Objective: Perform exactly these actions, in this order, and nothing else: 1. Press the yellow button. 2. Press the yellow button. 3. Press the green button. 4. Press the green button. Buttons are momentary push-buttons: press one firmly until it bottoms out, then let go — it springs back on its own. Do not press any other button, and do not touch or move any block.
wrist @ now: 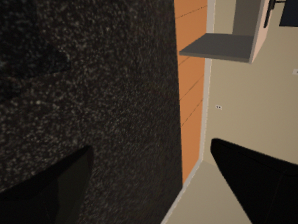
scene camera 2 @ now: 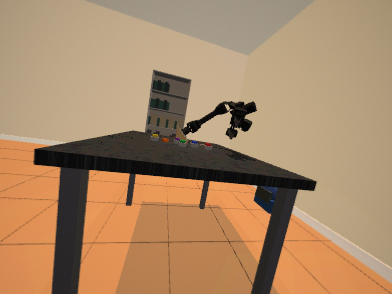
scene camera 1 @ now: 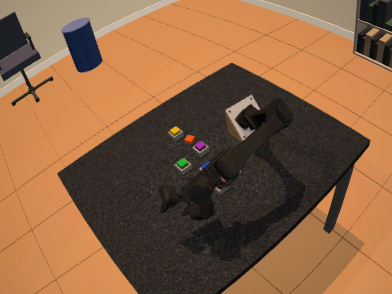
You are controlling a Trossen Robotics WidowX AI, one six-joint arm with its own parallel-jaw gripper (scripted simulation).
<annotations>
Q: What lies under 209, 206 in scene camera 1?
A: My gripper.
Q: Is my gripper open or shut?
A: Open.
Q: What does my gripper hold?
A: Nothing.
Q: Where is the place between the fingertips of my gripper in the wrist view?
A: At 153, 148
</annotations>
